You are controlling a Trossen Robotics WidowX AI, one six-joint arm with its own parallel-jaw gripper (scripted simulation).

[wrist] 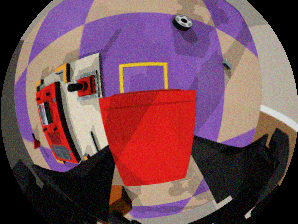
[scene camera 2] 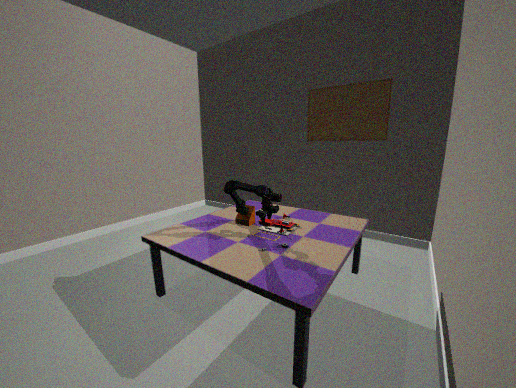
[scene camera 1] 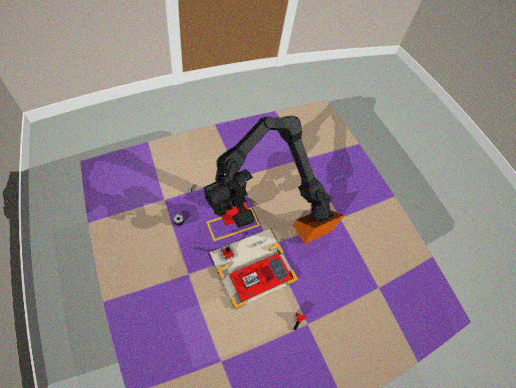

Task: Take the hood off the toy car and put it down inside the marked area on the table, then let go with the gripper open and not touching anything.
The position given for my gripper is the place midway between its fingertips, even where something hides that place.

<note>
My gripper (wrist: 151, 144) holds a red hood (wrist: 150, 134). Also in view: a cream base plate (scene camera 1: 248, 251).
The cream base plate is seen too in the wrist view (wrist: 83, 115).
</note>
